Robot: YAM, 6 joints.
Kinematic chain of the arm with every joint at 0, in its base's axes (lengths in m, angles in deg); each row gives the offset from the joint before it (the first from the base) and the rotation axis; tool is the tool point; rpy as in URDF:
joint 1: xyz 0 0 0.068 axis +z
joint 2: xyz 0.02 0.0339 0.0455 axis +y
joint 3: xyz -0.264 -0.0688 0 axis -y
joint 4: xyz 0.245 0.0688 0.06 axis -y
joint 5: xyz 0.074 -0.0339 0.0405 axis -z
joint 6: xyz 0.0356 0 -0.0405 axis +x
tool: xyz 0 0 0 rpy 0 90 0
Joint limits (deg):
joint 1: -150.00..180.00
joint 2: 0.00..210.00
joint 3: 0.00..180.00
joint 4: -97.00..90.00
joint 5: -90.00..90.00
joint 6: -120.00..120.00
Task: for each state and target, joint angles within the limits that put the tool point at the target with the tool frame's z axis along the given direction. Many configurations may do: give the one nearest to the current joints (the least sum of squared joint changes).
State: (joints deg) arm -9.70 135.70 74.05 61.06 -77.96 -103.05
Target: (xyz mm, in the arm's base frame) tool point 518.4 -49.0 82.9 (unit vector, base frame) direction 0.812 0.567 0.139
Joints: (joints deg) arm -8.04 149.67 89.47 71.06 -42.45 -103.05
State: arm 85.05 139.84 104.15 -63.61 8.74 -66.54
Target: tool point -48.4 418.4 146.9 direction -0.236 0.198 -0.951
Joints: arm 95.55 121.80 88.35 -43.53 -12.46 -66.54
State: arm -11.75 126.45 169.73 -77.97 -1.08 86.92
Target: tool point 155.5 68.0 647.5 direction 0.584 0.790 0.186
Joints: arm 16.49 102.08 179.86 -64.44 -36.29 86.92
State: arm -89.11 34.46 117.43 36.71 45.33 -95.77
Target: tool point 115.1 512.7 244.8 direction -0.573 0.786 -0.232
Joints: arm -105.62 0.11 125.31 75.86 49.77 -95.77
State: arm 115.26 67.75 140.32 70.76 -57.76 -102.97
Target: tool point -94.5 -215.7 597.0 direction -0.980 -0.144 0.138
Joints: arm 74.19 50.09 126.20 85.10 -64.64 -102.97
